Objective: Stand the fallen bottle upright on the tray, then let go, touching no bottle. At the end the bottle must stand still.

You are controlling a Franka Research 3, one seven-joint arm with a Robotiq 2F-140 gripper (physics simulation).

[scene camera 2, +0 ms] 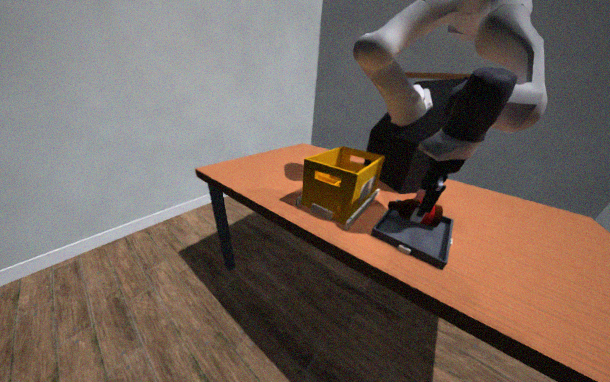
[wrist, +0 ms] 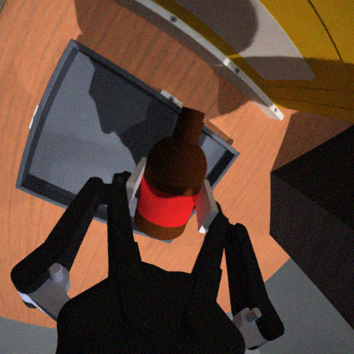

In view: my gripper [scene camera 2: 415, 212] and a brown bottle [scene camera 2: 406, 208].
The brown bottle is seen too in the wrist view [wrist: 175, 167]. My gripper also shows in the wrist view [wrist: 172, 178].
